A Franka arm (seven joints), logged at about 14 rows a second.
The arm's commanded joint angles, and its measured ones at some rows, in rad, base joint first. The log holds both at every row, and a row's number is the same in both.
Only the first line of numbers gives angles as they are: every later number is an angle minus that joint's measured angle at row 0.
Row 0, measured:
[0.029 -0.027 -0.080 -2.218 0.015 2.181 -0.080]
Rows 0 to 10, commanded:
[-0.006 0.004 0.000 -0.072 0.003 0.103 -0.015]
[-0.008 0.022 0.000 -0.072 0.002 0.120 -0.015]
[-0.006 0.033 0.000 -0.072 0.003 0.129 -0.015]
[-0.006 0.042 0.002 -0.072 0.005 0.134 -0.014]
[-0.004 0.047 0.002 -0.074 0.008 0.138 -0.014]
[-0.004 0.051 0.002 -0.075 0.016 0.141 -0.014]
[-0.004 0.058 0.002 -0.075 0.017 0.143 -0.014]
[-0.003 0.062 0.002 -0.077 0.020 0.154 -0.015]
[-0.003 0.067 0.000 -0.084 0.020 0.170 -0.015]
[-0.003 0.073 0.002 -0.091 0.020 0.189 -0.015]
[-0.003 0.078 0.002 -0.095 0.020 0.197 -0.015]
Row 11, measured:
[-0.001 0.064 0.000 -0.074 0.004 0.145 -0.001]
